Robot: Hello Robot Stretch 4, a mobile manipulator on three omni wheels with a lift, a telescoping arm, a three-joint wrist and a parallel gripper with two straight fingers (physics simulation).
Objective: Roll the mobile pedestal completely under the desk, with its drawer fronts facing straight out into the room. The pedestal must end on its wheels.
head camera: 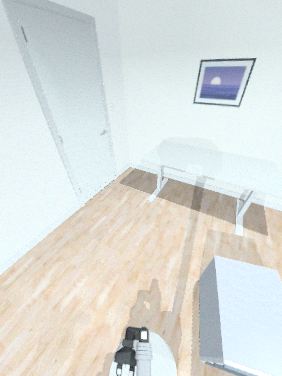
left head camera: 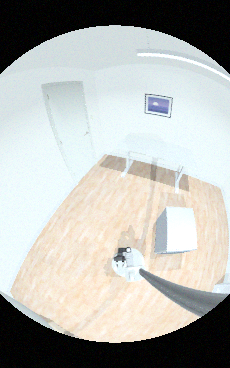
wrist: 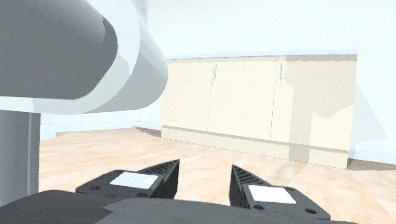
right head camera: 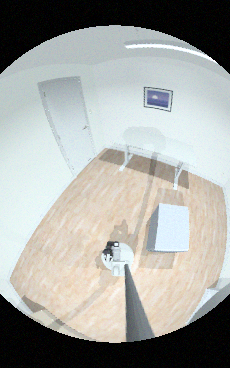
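Observation:
The mobile pedestal is a pale box, upright on the floor to the right of my base and in front of the desk, apart from it. Its pale top and grey left side show; its drawer fronts and wheels cannot be made out. The desk stands at the far wall, its white top faint against the wall, its two legs visible. My gripper is open and empty in the wrist view, with its fingers apart. It is folded over my base, left of the pedestal and not touching it.
A closed door is in the left wall. A framed picture hangs above the desk. A low cream cabinet with doors stands against a wall in the wrist view. Part of a white unit shows at the right edge.

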